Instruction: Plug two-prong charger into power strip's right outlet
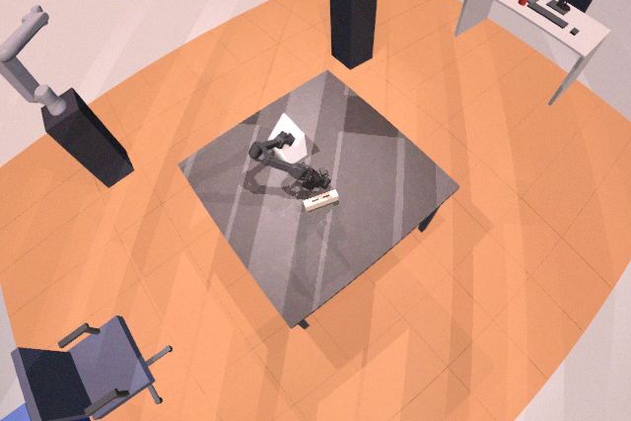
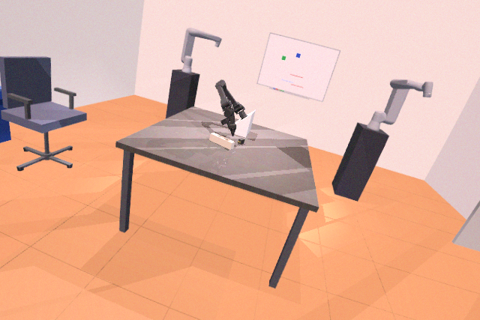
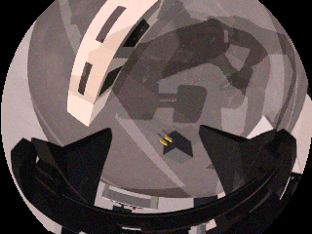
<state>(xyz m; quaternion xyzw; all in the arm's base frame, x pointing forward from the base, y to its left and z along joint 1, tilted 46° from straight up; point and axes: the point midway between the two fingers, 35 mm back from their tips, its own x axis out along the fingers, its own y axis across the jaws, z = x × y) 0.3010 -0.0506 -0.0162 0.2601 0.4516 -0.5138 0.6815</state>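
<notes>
My gripper tip is 70 mm to the right of the two-prong charger, 50 mm past it and 50 mm above it.
</notes>
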